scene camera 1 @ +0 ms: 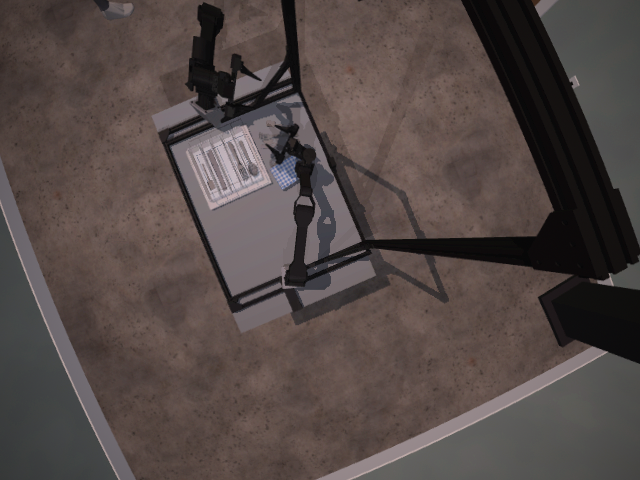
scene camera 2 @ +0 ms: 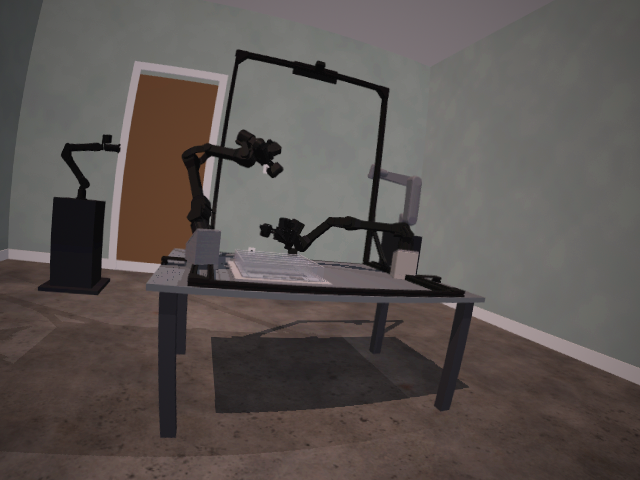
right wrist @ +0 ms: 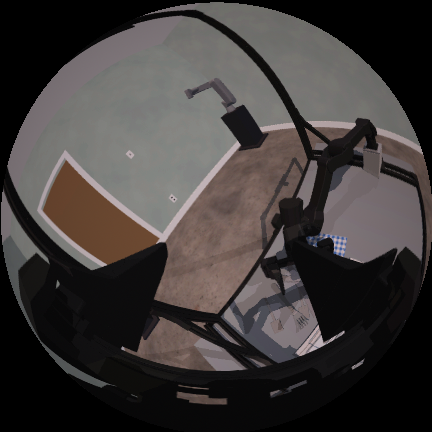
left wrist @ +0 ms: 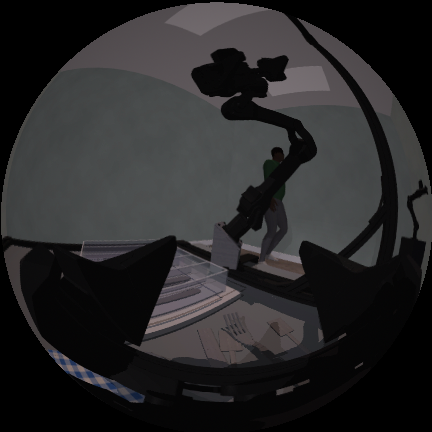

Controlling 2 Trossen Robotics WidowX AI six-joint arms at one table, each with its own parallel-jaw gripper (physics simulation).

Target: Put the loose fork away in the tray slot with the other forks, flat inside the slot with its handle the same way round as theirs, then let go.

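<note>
The loose fork (left wrist: pixel 240 336) (right wrist: pixel 302 320) lies on the table beside the tray, its tines towards the upper left in the left wrist view and its handle running into shadow. The clear-walled tray (scene camera 1: pixel 242 194) (left wrist: pixel 220 305) (scene camera 2: pixel 235 273) holds cutlery in long slots; at this size I cannot tell the fork slot for certain. My left gripper (scene camera 1: pixel 270 135) is open and empty, low over the table at the fork's side of the tray; the fork shows below the gap between its fingers. My right gripper (scene camera 1: pixel 252 94) (right wrist: pixel 231 249) is open and empty, high above the table's upper edge.
A blue checked cloth (scene camera 1: pixel 283 175) (left wrist: pixel 95 376) (right wrist: pixel 340 244) lies beside the tray, partly under the left arm. Thin flat pieces (left wrist: pixel 280 327) (right wrist: pixel 277 325) lie around the fork. A black frame borders the table, with an upright at its upper right corner in scene camera 1.
</note>
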